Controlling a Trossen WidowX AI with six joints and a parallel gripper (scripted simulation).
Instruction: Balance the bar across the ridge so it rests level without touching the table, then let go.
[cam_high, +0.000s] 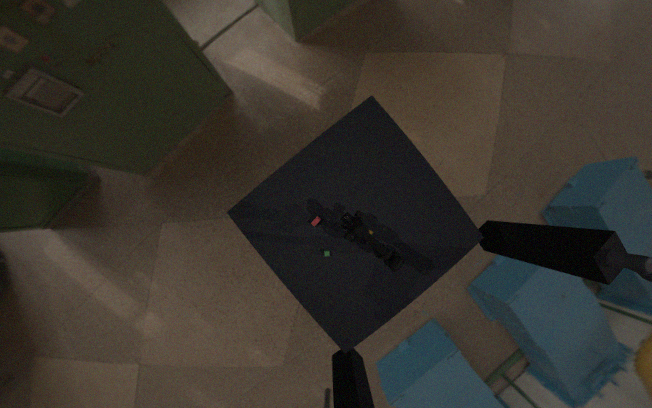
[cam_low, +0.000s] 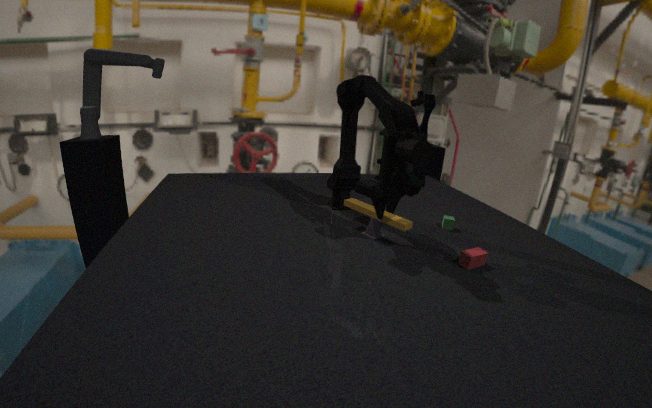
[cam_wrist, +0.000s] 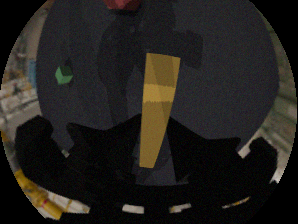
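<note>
The bar is 3 cm behind my gripper tip and 1 cm to the right of it. The rest, counted from my gripper tip: red block (17 cm to the left, 17 cm ahead, 4 cm below); then green block (25 cm to the left, 4 cm below, 4 cm behind).
</note>
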